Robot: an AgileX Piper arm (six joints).
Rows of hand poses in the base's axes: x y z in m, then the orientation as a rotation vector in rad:
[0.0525, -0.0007, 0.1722, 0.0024, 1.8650, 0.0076]
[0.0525, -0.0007, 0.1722, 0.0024, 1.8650, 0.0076]
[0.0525, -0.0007, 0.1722, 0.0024, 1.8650, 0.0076]
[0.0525, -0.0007, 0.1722, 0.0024, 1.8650, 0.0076]
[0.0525, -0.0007, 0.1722, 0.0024, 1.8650, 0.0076]
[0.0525, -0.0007, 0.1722, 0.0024, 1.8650, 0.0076]
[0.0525, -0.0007, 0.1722, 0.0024, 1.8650, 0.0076]
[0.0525, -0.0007, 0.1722, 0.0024, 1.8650, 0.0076]
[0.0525, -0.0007, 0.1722, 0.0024, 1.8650, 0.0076]
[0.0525, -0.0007, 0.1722, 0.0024, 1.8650, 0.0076]
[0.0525, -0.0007, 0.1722, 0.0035, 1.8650, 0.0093]
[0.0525, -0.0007, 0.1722, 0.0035, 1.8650, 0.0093]
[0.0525, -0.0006, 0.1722, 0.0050, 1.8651, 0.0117]
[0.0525, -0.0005, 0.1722, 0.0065, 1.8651, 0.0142]
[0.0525, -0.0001, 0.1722, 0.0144, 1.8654, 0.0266]
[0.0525, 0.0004, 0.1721, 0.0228, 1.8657, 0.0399]
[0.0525, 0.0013, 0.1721, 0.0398, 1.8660, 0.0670]
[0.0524, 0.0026, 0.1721, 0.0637, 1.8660, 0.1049]
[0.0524, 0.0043, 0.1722, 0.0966, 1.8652, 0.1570]
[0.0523, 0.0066, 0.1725, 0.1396, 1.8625, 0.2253]
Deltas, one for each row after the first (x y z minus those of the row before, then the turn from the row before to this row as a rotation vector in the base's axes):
[0.0000, 0.0000, 0.0000, 0.0000, 0.0000, 0.0000]
[0.0000, 0.0000, 0.0000, 0.0000, 0.0000, 0.0000]
[0.0000, 0.0000, 0.0000, 0.0000, 0.0000, 0.0000]
[0.0000, 0.0000, 0.0000, 0.0000, 0.0000, 0.0000]
[0.0000, 0.0000, 0.0000, 0.0000, 0.0000, 0.0000]
[0.0000, 0.0000, 0.0000, 0.0000, 0.0000, 0.0000]
[0.0000, 0.0000, 0.0000, 0.0000, 0.0000, 0.0000]
[0.0000, 0.0000, 0.0000, 0.0000, 0.0000, 0.0000]
[0.0000, 0.0000, 0.0000, 0.0000, 0.0000, 0.0000]
[0.0000, 0.0000, 0.0000, 0.0017, 0.0000, 0.0001]
[0.0000, 0.0000, 0.0000, 0.0000, 0.0000, 0.0000]
[0.0000, 0.0001, 0.0000, 0.0024, 0.0001, 0.0002]
[0.0000, 0.0001, 0.0000, 0.0025, 0.0000, 0.0002]
[0.0000, 0.0004, 0.0000, 0.0126, 0.0004, 0.0009]
[0.0000, 0.0005, -0.0001, 0.0135, 0.0005, 0.0010]
[0.0000, 0.0009, 0.0000, 0.0275, 0.0008, 0.0022]
[-0.0001, 0.0013, 0.0000, 0.0385, 0.0012, 0.0029]
[0.0000, 0.0017, 0.0001, 0.0529, 0.0017, 0.0040]
[-0.0001, 0.0023, 0.0003, 0.0693, 0.0021, 0.0053]

